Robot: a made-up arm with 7 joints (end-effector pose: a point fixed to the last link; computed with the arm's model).
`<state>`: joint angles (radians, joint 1 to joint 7).
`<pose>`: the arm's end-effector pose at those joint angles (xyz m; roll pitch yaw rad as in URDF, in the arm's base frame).
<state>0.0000 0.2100 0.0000 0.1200 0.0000 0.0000 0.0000</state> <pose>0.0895 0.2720 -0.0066 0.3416 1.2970 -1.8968</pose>
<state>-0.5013 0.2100 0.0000 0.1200 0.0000 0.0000 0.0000</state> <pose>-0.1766 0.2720 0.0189 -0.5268 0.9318 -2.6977</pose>
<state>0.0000 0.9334 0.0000 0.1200 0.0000 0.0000 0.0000</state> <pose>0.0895 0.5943 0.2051 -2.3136 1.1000 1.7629</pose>
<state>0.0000 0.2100 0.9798 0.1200 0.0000 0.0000 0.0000</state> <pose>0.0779 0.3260 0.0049 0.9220 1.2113 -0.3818</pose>
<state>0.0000 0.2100 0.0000 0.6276 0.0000 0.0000 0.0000</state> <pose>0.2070 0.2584 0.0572 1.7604 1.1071 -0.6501</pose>
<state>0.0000 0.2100 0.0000 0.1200 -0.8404 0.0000 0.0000</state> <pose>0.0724 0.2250 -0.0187 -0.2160 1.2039 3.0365</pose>
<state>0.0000 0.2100 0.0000 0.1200 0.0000 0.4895 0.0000</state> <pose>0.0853 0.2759 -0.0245 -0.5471 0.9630 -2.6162</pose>
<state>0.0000 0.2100 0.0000 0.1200 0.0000 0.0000 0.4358</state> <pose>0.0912 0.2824 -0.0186 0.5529 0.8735 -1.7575</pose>
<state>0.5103 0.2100 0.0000 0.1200 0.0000 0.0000 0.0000</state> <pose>0.3390 0.2720 0.1019 1.7300 1.0809 -0.5757</pose>
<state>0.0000 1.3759 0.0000 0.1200 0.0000 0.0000 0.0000</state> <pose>0.0895 0.6888 0.4247 -2.4175 0.6620 1.6808</pose>
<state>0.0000 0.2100 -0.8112 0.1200 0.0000 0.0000 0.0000</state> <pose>0.0595 0.2364 -0.0142 0.0220 1.1690 -2.9945</pose>
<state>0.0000 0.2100 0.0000 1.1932 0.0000 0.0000 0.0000</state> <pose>0.2822 0.2315 0.1835 2.1956 0.6226 -0.4279</pose>
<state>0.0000 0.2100 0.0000 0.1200 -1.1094 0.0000 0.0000</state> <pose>0.0593 0.2150 -0.0225 -0.2599 1.1420 2.7347</pose>
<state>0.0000 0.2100 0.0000 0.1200 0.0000 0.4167 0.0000</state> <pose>0.0864 0.2753 -0.0220 -0.4793 1.0239 -2.5746</pose>
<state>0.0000 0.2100 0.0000 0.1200 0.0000 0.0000 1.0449</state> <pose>0.0938 0.2865 -0.0403 0.6696 0.2762 -1.7646</pose>
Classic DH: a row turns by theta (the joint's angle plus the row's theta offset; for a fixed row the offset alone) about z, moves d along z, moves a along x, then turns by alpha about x. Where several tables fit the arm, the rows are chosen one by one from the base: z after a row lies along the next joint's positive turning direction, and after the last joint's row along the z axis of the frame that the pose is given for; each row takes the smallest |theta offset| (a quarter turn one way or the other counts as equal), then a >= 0, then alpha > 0; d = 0 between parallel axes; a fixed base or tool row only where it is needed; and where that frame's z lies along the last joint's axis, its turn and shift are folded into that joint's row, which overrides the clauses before.
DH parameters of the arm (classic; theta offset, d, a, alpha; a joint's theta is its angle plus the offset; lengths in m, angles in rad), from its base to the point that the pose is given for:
base (fixed): 0 0.5259 0.0062 1.5708
joint 1: -1.5708 -0.1534 0.0008 -1.5708
joint 2: 1.5708 0.0258 0.0219 -1.5708
joint 3: 1.5708 -0.2856 0.0095 -1.5708
joint 4: 0 0.0217 0.0274 1.5708
joint 5: 0 -0.2613 -0.0243 1.5708
joint 6: -1.5708 -0.0229 0.0283 -1.5708
joint 7: 0.6089 -0.0326 -0.0359 -0.9825
tool (fixed): -0.2333 -0.0108 0 0

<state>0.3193 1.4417 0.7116 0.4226 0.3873 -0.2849 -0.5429</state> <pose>0.1144 0.6560 0.5903 2.3049 -0.3402 1.3634</pose>
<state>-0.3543 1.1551 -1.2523 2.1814 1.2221 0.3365 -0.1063</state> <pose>0.0519 0.2056 0.2775 0.5904 0.2567 -2.1032</pose>
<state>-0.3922 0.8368 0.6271 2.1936 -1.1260 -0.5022 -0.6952</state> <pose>0.1950 0.3235 0.3860 -1.8360 -0.4272 -0.5349</pose>
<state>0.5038 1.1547 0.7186 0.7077 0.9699 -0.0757 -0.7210</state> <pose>0.1545 0.6350 0.5492 1.4519 -0.0708 1.2631</pose>
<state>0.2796 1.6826 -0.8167 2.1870 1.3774 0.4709 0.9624</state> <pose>0.2586 0.3014 0.4521 1.1856 0.1787 -2.2536</pose>
